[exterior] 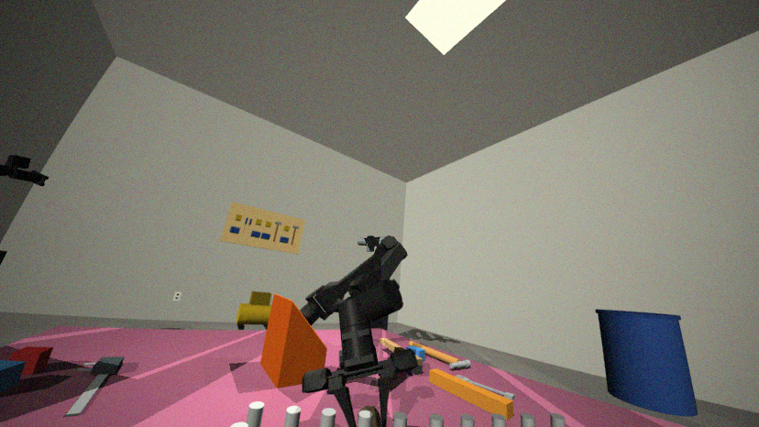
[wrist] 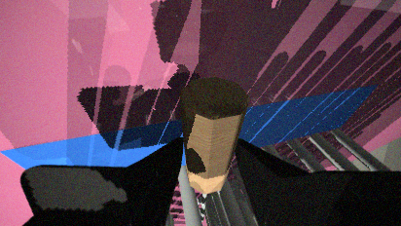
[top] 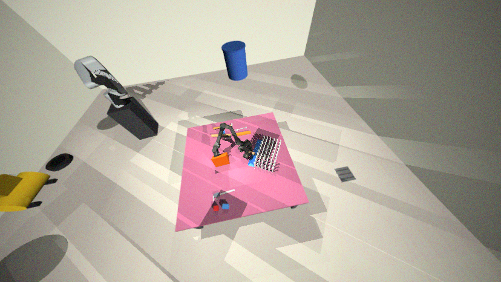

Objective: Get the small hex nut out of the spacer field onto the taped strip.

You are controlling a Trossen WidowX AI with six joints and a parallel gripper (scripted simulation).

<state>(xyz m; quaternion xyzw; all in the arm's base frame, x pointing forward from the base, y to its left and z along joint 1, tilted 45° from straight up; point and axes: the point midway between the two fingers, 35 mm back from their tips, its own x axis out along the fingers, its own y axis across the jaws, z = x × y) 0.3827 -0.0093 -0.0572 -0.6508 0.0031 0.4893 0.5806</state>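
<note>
Right now my gripper tip is 6 cm short of the blue taped strip, 1 cm to the right of it and 3 cm above it. The rest, counted from my gripper tip: orange bar: 2 cm behind, 34 cm to the left, 2 cm below; red cube: 52 cm behind, 47 cm to the right, 2 cm below.
</note>
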